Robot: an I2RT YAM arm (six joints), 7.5 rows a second.
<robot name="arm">
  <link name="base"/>
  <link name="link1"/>
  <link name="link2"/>
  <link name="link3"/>
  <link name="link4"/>
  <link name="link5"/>
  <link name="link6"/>
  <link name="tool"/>
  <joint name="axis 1" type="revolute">
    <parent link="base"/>
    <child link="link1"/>
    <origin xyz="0 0 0.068"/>
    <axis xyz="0 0 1"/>
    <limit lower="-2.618" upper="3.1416"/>
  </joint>
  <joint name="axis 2" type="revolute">
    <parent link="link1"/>
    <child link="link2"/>
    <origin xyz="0.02 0.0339 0.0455" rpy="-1.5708 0 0"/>
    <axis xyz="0 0 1"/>
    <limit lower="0" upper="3.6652"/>
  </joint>
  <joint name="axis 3" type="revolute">
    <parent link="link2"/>
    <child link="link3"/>
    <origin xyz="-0.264 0 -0.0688" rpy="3.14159 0 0"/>
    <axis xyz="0 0 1"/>
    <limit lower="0" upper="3.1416"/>
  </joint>
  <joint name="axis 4" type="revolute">
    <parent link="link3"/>
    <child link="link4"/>
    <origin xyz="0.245 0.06 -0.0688"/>
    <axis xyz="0 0 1"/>
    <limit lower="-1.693" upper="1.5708"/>
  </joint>
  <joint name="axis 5" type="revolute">
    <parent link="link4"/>
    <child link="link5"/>
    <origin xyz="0.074 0.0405 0.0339" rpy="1.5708 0 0"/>
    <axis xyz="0 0 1"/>
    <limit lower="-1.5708" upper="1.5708"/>
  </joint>
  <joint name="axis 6" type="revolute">
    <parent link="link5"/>
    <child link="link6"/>
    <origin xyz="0.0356 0 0.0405" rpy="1.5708 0 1.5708"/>
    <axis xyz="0 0 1"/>
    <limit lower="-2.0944" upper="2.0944"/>
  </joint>
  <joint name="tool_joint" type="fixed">
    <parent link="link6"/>
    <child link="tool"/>
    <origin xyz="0 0 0" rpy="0 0 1.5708"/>
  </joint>
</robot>
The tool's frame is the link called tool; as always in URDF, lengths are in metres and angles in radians.
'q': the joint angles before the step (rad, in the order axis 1, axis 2, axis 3, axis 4, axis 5, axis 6). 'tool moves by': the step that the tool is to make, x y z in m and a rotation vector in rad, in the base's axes. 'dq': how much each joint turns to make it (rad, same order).
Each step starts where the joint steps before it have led.
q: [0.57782, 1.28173, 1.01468, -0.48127, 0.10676, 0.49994]
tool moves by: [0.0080, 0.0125, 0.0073, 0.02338, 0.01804, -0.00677]
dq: [0.02102, 0.05457, 0.07075, -0.02256, 0.00019, 0.04073]
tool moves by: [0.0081, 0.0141, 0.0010, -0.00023, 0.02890, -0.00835]
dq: [0.02462, 0.06487, 0.06373, -0.02660, 0.01231, 0.03493]
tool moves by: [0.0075, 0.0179, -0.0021, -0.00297, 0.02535, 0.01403]
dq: [0.03193, 0.07093, 0.06015, -0.01397, 0.00344, 0.02186]
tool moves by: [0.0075, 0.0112, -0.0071, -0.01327, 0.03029, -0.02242]
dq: [0.01492, 0.06041, 0.03837, -0.01439, 0.01931, 0.03327]
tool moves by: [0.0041, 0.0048, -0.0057, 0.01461, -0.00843, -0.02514]
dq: [0.00519, 0.02150, -0.00539, 0.03856, 0.01571, 0.02697]
